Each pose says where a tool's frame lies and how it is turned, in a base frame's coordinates. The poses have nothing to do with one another.
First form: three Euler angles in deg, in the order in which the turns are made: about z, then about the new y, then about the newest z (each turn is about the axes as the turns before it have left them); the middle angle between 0 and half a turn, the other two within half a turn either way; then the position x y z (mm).
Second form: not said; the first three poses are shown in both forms.
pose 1, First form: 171.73 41.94 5.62 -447.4 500.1 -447.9
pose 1, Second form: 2.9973 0.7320 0.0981 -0.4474 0.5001 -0.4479
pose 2, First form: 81.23 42.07 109.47 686.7 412.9 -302.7
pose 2, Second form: 1.4177 0.7343 1.9106 0.6867 0.4129 -0.3027
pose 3, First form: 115.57 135.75 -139.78 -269.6 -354.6 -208.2
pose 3, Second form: 2.0171 2.3693 -2.4396 -0.2696 -0.3546 -0.2082
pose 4, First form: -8.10 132.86 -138.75 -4.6 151.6 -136.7
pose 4, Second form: -0.1414 2.3188 -2.4216 -0.0046 0.1516 -0.1367
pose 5, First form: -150.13 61.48 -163.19 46.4 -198.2 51.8
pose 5, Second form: -2.6203 1.0730 -2.8482 0.0464 -0.1982 0.0518
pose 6, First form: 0.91 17.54 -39.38 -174.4 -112.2 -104.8
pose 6, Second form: 0.0159 0.3061 -0.6873 -0.1744 -0.1122 -0.1048
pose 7, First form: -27.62 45.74 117.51 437.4 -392.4 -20.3
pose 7, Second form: -0.4821 0.7983 2.0509 0.4374 -0.3924 -0.0203
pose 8, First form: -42.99 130.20 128.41 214.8 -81.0 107.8
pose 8, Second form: -0.7503 2.2724 2.2412 0.2148 -0.0810 0.1078
